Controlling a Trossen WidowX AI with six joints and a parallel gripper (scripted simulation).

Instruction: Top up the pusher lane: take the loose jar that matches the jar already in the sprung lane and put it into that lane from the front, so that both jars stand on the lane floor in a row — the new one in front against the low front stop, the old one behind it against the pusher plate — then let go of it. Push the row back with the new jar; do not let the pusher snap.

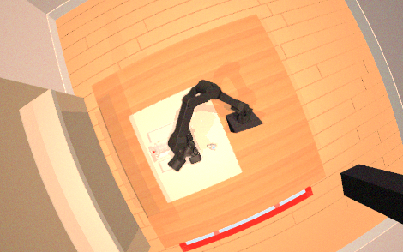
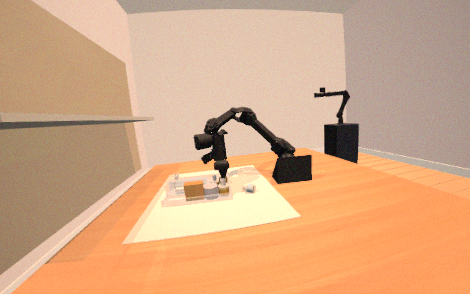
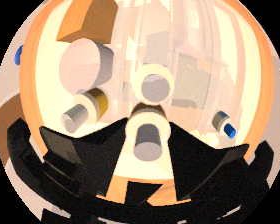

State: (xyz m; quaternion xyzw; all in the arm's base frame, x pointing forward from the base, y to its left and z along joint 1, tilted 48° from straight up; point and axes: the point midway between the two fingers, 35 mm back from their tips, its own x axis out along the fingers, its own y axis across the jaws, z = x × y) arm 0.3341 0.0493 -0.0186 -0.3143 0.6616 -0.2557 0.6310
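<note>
The grey can is 8 cm to the left of my gripper tip, 5 cm ahead of it and 2 cm below it. Round my gripper tip: wall shelf: 50 cm ahead, 32 cm above, 5 cm to the left; then brown block: 12 cm ahead, 9 cm to the left, 1 cm below.
</note>
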